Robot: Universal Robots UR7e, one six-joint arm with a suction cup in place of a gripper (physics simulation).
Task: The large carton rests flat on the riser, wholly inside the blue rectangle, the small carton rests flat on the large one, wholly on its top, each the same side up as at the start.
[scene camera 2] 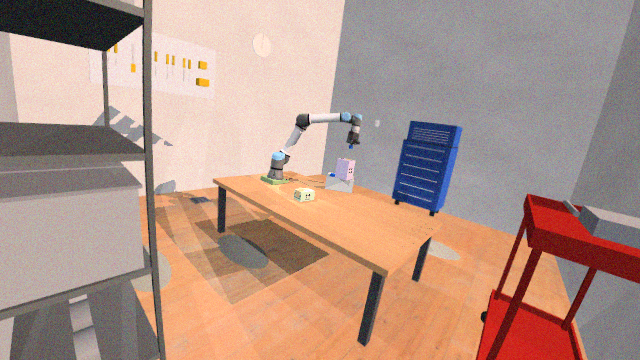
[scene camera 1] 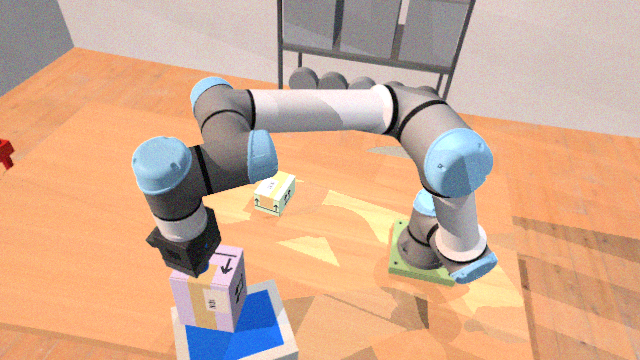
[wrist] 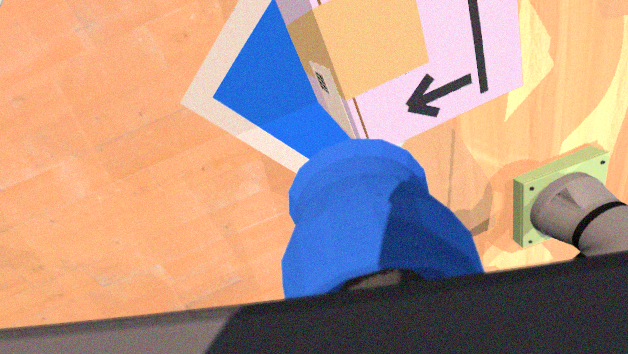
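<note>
The large carton [scene camera 1: 212,300] [scene camera 2: 345,169] [wrist: 460,40], pale purple with tan tape, stands on the riser [scene camera 1: 286,320] [scene camera 2: 339,185] [wrist: 245,130]. A face with a black arrow and bar is up; a labelled, taped face is on its side. It covers part of the blue rectangle [scene camera 1: 260,325] [wrist: 270,90] and of the rim on one side. The small carton [scene camera 1: 274,195] [scene camera 2: 304,195], pale green with yellow tape, sits on the table apart from the riser. My suction cup [scene camera 1: 202,269] [scene camera 2: 351,147] [wrist: 360,167] is off and bears nothing; scene camera 2 shows a gap above the large carton.
The green base plate [scene camera 1: 420,275] [scene camera 2: 274,180] [wrist: 518,215] of my arm is on the table [scene camera 2: 370,225]. A grey shelf rack [scene camera 1: 280,65] [scene camera 2: 149,200], a blue tool cabinet [scene camera 2: 425,165] and a red cart [scene camera 2: 560,240] stand around the table.
</note>
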